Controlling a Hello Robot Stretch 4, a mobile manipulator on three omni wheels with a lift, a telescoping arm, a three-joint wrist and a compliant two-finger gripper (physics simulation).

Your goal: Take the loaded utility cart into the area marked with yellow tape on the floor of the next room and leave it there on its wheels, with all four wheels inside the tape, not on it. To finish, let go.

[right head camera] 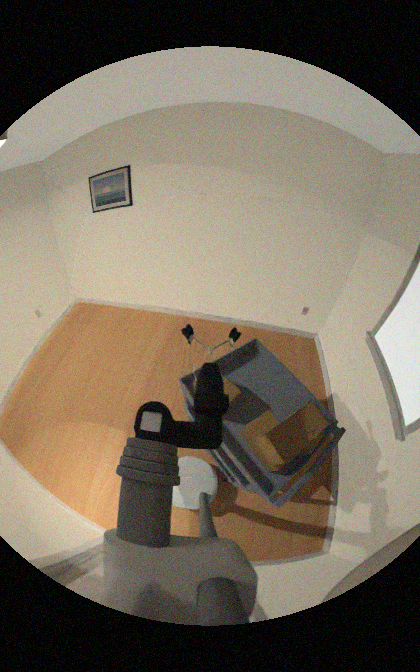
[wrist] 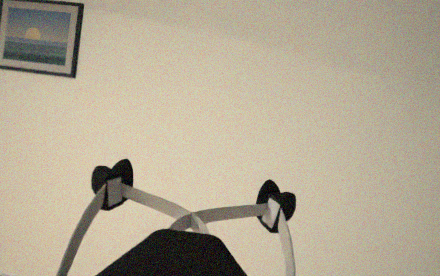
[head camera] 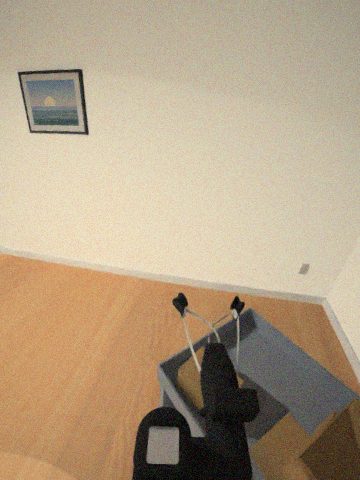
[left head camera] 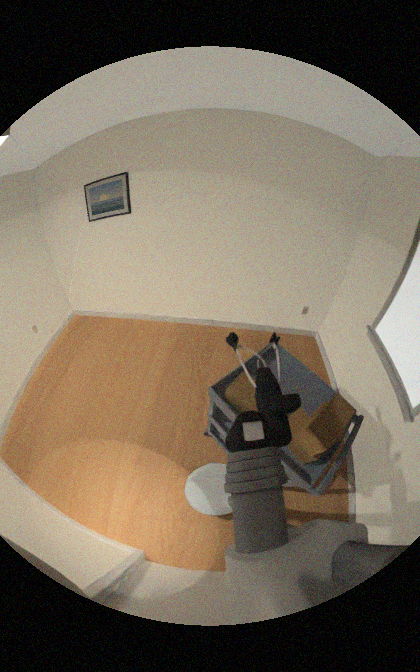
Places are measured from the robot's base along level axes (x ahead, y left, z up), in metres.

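Pixels of known places: gripper, fingertip midpoint: (wrist: pixel 196 186) (head camera: pixel 208 296).
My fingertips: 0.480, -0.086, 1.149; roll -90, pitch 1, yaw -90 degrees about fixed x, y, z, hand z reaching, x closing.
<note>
Behind a point stands the place of what it marks, as x, y, z.
The blue-grey utility cart (head camera: pixel 305 357) {0.519, -0.487, 0.822} (left head camera: pixel 305 380) (right head camera: pixel 275 375) stands upright on the wood floor, turned at an angle, low and right of centre in the head views. Cardboard boxes lie in its top tray: a darker one (left head camera: pixel 332 420) (right head camera: pixel 300 435) near the end with the raised rail (left head camera: pixel 353 430) (right head camera: pixel 339 434), another (head camera: pixel 192 380) {0.407, -0.070, 0.885} (left head camera: pixel 240 392) towards the far end. My gripper (head camera: pixel 209 305) {0.480, -0.086, 1.149} (left head camera: pixel 254 340) (right head camera: pixel 211 334) (wrist: pixel 196 186) {0.480, -0.086, 1.149} is open and empty. In the head views it overlaps the cart's far left corner from above, apart from the rail. Most wheels are hidden. No yellow tape shows.
A far wall with a framed picture (head camera: pixel 54 102) {1.974, 1.007, 1.601} (left head camera: pixel 108 197) (right head camera: pixel 111 189) (wrist: pixel 37 37) {1.977, 1.016, 1.587} closes the room. A side wall runs close along the cart's right, with a bright window (left head camera: pixel 402 325) (right head camera: pixel 402 345). A white round disc (left head camera: pixel 207 490) (right head camera: pixel 197 480) lies below my arm, left of the cart.
</note>
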